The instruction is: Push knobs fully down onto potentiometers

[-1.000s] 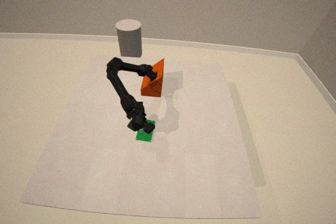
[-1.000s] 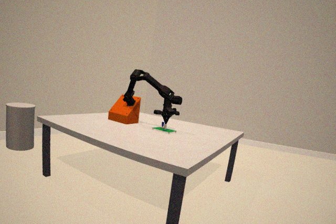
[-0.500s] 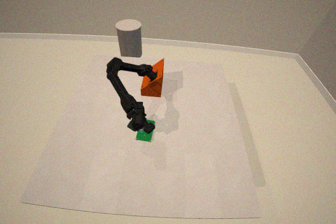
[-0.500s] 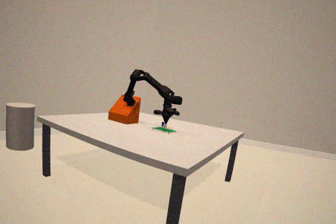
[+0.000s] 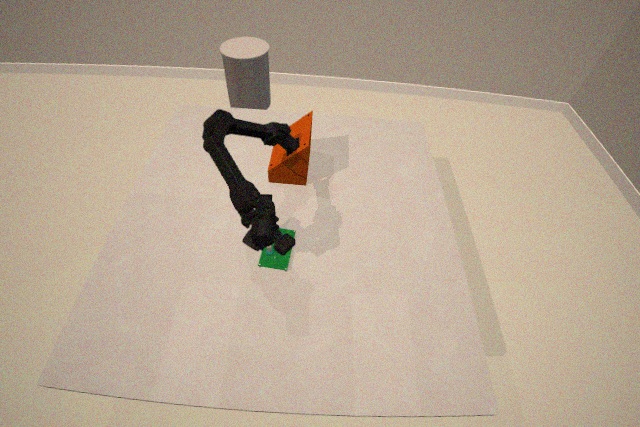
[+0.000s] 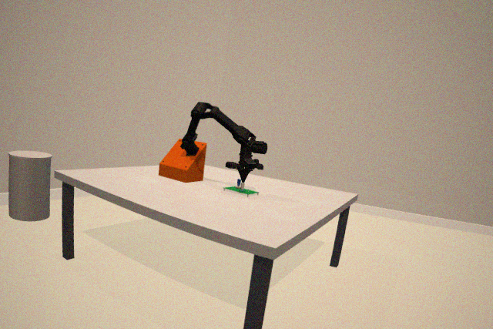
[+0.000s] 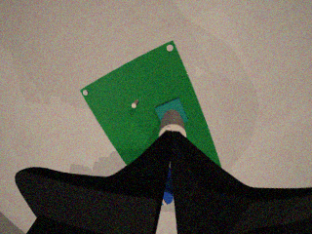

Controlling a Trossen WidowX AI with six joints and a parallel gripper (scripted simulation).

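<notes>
Now: the white round knob 1 cm below my gripper tip. Also, from my gripper tip: blue knob: 4 cm behind, 4 cm to the left, 1 cm below.
</notes>
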